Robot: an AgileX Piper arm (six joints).
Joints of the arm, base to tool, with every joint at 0 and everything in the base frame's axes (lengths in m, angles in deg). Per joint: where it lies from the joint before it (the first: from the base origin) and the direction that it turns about. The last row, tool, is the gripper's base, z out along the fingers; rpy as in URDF.
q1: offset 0 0 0.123 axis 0 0 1
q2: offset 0 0 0 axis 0 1 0
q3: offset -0.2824 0 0.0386 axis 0 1 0
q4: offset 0.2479 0 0.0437 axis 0.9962 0 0.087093
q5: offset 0 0 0 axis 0 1 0
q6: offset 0.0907 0 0.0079 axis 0.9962 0 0.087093
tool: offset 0 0 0 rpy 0 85 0
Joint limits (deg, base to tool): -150..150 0..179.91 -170..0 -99.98..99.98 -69.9..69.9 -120..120
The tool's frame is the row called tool.
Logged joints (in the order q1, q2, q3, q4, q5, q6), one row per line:
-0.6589, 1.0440, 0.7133, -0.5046, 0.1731, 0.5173
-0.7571, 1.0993, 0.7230, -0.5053, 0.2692, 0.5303
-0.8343, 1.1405, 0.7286, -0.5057, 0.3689, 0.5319
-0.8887, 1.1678, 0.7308, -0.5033, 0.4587, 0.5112
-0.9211, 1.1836, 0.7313, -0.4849, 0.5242, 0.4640
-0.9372, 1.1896, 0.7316, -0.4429, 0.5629, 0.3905
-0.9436, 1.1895, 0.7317, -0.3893, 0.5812, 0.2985
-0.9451, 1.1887, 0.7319, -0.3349, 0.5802, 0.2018
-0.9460, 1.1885, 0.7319, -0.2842, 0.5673, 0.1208
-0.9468, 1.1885, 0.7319, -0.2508, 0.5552, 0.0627
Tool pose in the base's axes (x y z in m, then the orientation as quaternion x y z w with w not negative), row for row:
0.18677, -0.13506, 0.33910, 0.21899, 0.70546, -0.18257, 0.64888
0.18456, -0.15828, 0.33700, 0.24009, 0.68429, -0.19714, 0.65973
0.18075, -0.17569, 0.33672, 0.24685, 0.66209, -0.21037, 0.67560
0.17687, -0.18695, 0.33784, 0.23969, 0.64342, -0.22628, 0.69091
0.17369, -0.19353, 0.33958, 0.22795, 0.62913, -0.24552, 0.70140
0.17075, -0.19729, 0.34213, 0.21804, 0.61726, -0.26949, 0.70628
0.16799, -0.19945, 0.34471, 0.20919, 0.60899, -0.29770, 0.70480
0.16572, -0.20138, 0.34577, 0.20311, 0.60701, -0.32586, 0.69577
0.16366, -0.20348, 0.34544, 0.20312, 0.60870, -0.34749, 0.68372
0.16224, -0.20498, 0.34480, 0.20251, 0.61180, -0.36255, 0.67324
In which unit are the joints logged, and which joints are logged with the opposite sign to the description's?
The joints are logged in radians. Opposite sign: q3, q5.
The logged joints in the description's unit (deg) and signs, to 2 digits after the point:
-37.75, 59.82, -40.87, -28.91, -9.92, 29.64
-43.38, 62.99, -41.42, -28.95, -15.42, 30.38
-47.80, 65.35, -41.75, -28.97, -21.14, 30.48
-50.92, 66.91, -41.87, -28.84, -26.28, 29.29
-52.78, 67.82, -41.90, -27.78, -30.03, 26.59
-53.70, 68.16, -41.92, -25.38, -32.25, 22.37
-54.06, 68.15, -41.92, -22.31, -33.30, 17.10
-54.15, 68.11, -41.93, -19.19, -33.24, 11.56
-54.20, 68.10, -41.93, -16.28, -32.50, 6.92
-54.25, 68.10, -41.93, -14.37, -31.81, 3.59

